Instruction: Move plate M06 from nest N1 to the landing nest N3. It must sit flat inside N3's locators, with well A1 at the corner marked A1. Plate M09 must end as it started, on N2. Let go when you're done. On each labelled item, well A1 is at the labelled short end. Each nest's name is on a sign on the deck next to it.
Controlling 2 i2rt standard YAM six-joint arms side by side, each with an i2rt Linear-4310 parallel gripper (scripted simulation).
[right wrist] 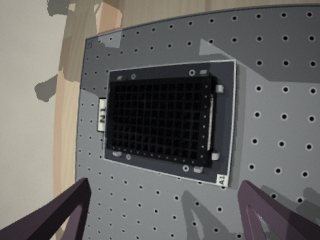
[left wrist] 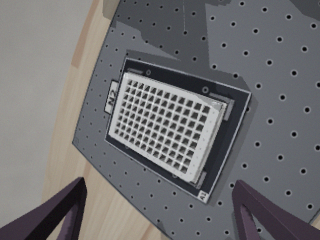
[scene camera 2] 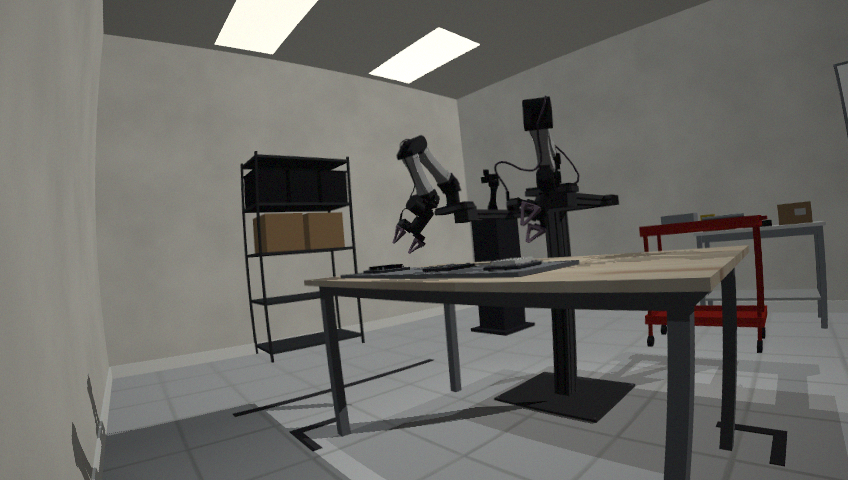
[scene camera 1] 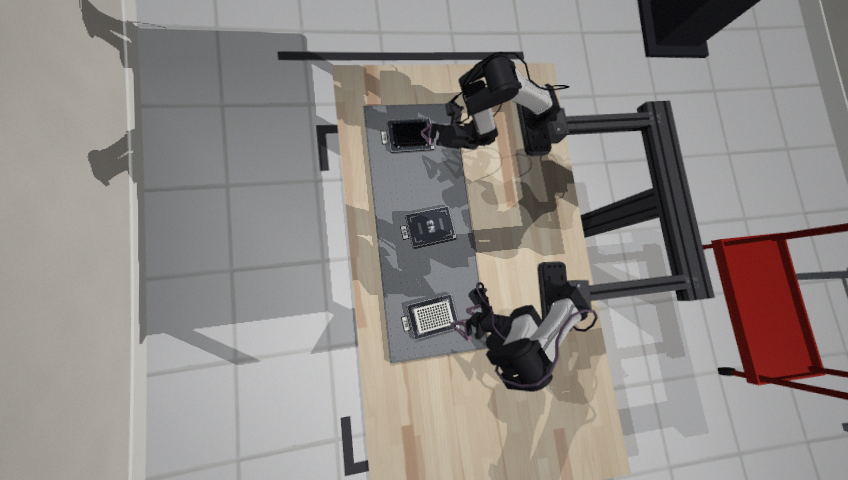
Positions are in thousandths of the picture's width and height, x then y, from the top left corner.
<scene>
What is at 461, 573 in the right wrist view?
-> A black plate M06.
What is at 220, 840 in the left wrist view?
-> The left gripper.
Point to a white plate M09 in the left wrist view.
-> At 508, 573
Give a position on a black plate M06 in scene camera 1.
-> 484, 272
</scene>
